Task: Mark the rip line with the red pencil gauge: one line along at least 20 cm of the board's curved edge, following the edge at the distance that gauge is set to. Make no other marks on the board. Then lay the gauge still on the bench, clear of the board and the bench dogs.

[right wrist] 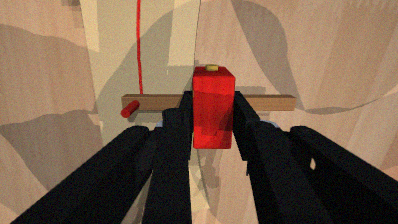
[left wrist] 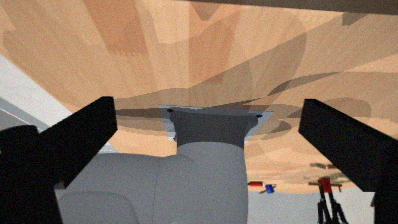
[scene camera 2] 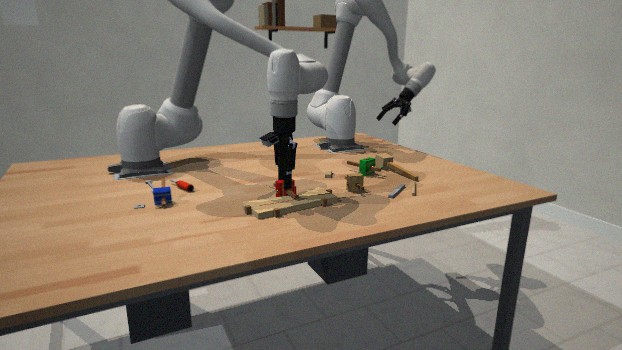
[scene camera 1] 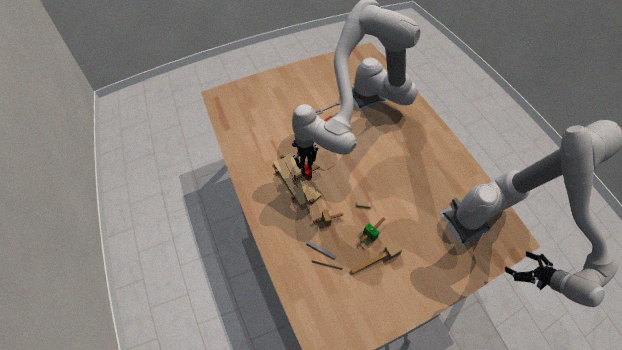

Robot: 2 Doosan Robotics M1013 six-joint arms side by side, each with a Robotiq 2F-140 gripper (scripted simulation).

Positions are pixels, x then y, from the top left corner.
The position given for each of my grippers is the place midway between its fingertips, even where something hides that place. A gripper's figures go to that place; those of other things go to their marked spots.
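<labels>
My right gripper [right wrist: 211, 105] is 0.17 m from the lens, and there's a red pencil gauge [right wrist: 213, 88] that's 0.14 m from the lens.
</labels>
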